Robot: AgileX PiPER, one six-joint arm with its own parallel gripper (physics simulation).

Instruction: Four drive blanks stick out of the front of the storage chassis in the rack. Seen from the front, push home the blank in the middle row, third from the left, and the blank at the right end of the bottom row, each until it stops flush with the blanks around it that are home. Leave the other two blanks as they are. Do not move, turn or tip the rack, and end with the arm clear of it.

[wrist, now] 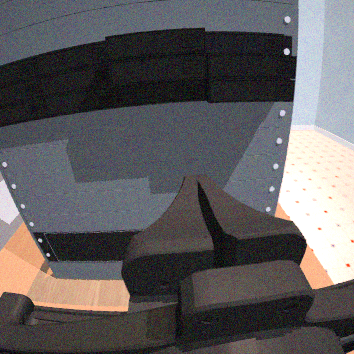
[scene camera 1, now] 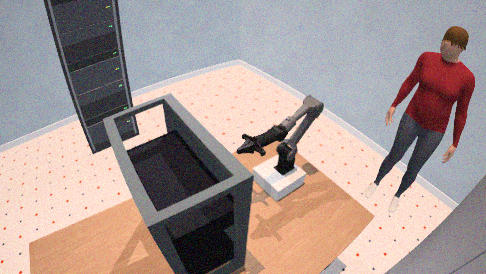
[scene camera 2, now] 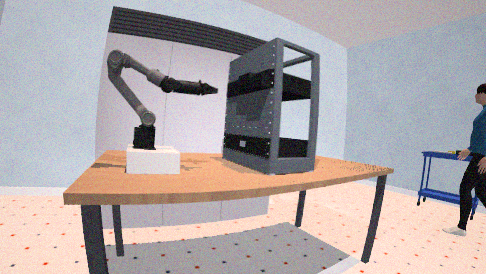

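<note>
The grey rack (scene camera 1: 240, 200) (scene camera 2: 276, 120) (wrist: 284, 125) stands upright on the table. Its black storage chassis (scene camera 1: 150, 175) (scene camera 2: 296, 86) shows three rows of blanks in the wrist view. The middle-row blank third from the left (wrist: 155, 68) lies under the top-row one (wrist: 155, 44), which stands out at its left edge. The bottom-row right-end blank (wrist: 250, 91) lies under the middle-row right-end one (wrist: 250, 67). Their faces are too dark to tell how far each of the lower ones stands out. My gripper (scene camera 1: 238, 151) (scene camera 2: 217, 90) (wrist: 195, 189) is shut and empty, apart from the rack's front, below the chassis in the wrist view.
A second black unit (scene camera 2: 250, 143) (wrist: 90, 246) sits low in the rack. The arm's white base block (scene camera 1: 277, 180) (scene camera 2: 152, 160) stands on the wooden table (scene camera 1: 320, 220) (scene camera 2: 200, 190). A tall server cabinet (scene camera 1: 95, 80), a person in red (scene camera 1: 440, 90) and a blue cart (scene camera 2: 440, 195) are farther off.
</note>
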